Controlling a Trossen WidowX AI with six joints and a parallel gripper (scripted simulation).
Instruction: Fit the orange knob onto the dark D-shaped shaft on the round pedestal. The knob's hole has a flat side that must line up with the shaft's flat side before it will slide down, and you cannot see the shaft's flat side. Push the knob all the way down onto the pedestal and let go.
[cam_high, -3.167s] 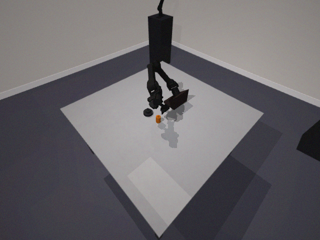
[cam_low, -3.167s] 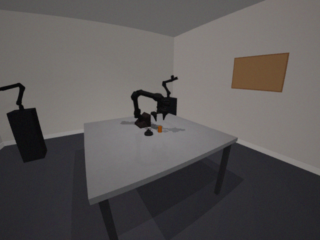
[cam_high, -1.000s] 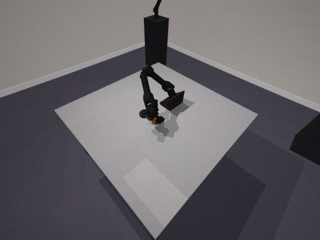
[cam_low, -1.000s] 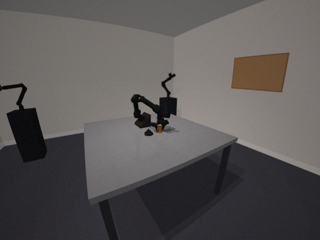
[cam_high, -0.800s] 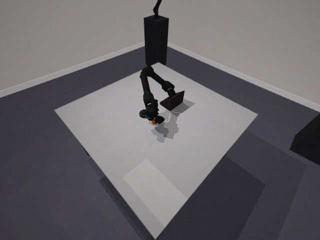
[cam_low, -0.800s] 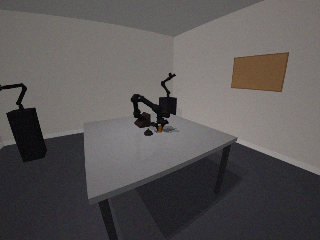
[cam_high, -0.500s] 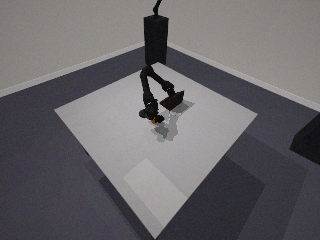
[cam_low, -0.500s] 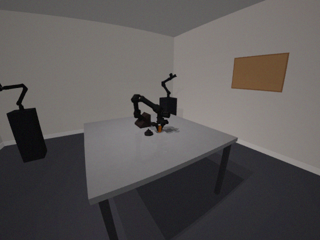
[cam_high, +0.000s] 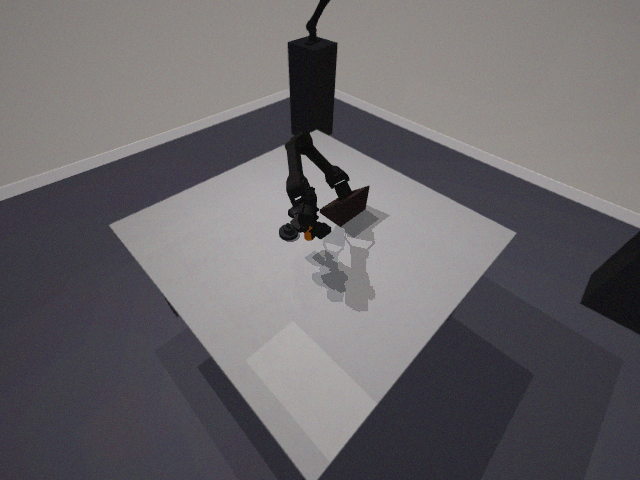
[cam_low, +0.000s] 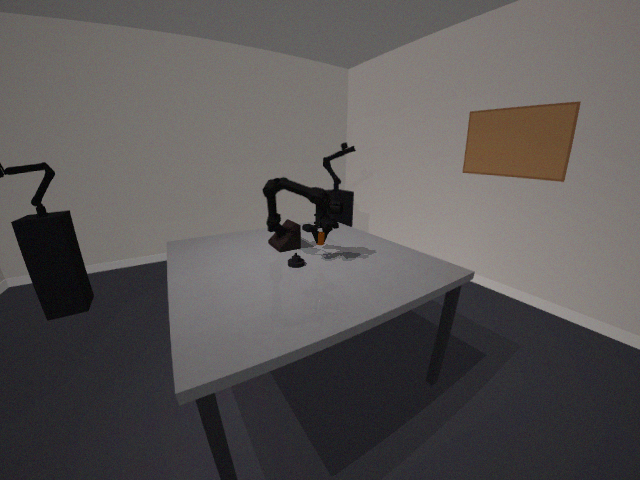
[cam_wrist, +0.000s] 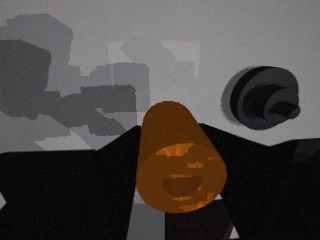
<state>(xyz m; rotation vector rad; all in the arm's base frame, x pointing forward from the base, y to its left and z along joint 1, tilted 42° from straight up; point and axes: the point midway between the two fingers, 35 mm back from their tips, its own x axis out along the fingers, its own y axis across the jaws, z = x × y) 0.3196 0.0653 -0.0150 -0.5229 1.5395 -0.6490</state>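
Now: gripper tip 1 cm past the dark round pedestal, 14 cm to the left of it and 7 cm above it. Round my gripper tip: orange knob (2 cm above).
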